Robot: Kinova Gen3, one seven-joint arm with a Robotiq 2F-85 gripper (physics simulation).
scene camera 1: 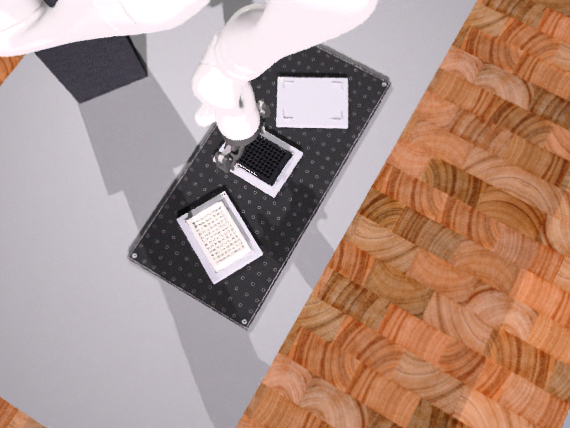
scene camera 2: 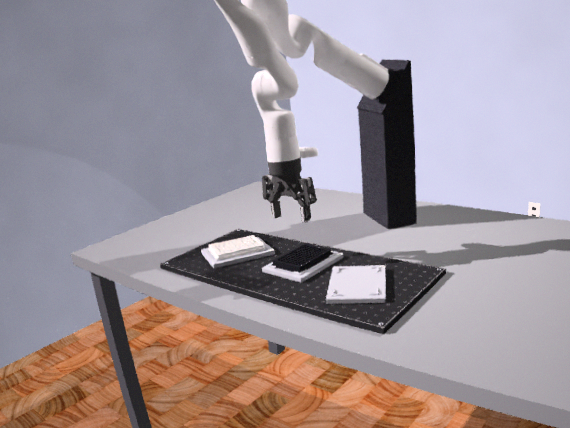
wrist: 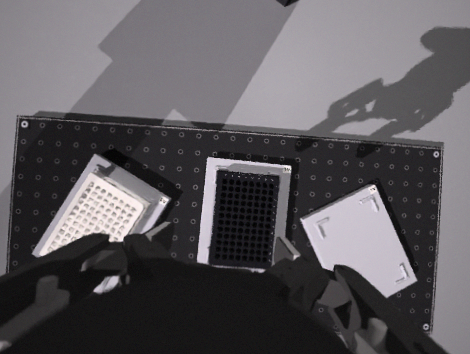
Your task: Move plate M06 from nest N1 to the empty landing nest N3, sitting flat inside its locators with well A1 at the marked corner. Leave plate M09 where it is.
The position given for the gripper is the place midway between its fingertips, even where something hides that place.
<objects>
gripper: scene camera 1 246,148; scene camera 2 291,219; wrist 224,241
black well plate: scene camera 1; scene camera 2 304,257; wrist
cream well plate: scene camera 1; scene camera 2; wrist 101,205
same spot on cream well plate: (scene camera 2: pixel 236 247) = (scene camera 1: pixel 226 232)
same spot on black well plate: (scene camera 1: pixel 262 158) = (wrist: pixel 242 229)
</objects>
